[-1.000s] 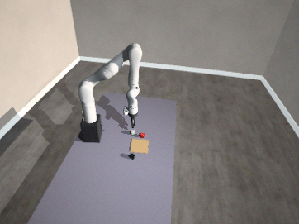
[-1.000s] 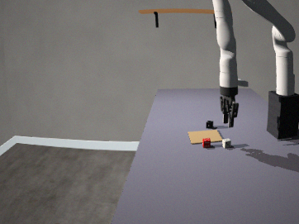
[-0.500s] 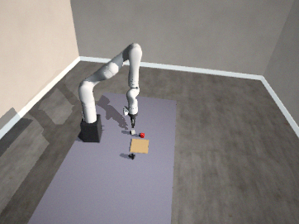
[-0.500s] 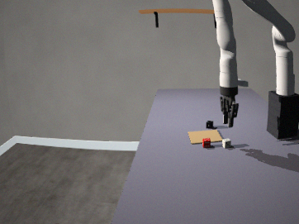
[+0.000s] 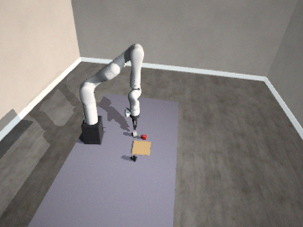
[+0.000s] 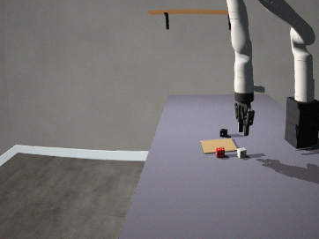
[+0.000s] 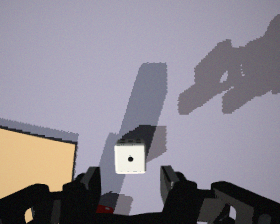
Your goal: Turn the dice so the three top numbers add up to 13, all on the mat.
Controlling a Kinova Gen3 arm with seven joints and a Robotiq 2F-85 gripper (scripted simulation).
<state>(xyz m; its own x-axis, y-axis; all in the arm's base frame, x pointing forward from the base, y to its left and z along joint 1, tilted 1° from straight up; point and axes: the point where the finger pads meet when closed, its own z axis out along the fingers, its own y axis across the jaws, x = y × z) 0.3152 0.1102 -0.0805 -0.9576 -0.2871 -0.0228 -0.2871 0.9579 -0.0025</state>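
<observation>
Now: the white die 9 cm below my hand. Round my hand: black die (6 cm ahead, 25 cm to the right, 9 cm below); then tan mat (9 cm ahead, 12 cm to the right, 11 cm below); then red die (9 cm ahead, 2 cm to the right, 9 cm below).
</observation>
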